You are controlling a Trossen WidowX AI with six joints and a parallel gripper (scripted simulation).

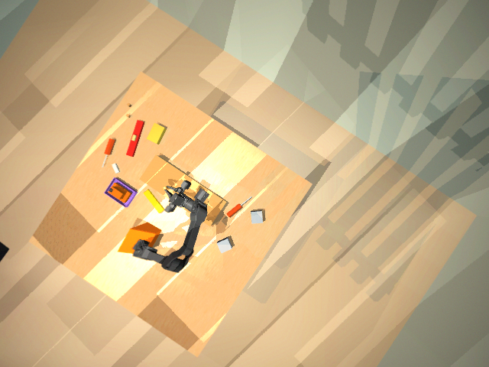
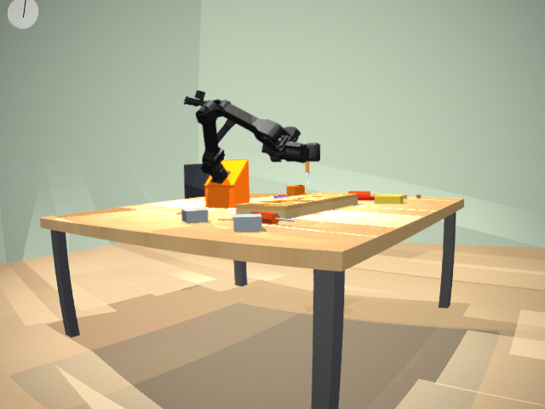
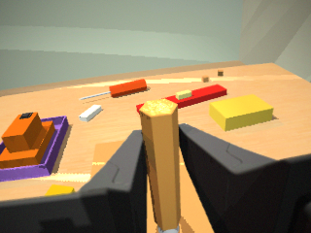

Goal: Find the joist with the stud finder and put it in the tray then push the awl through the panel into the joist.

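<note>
Right now the wooden-handled awl is 6 cm below my gripper tip. Round my gripper tip: yellow block: 31 cm to the left, 19 cm ahead, 18 cm below; orange stud finder: 29 cm to the left, 24 cm behind, 14 cm below; yellow bar: 18 cm below, 16 cm behind, 7 cm to the left.
</note>
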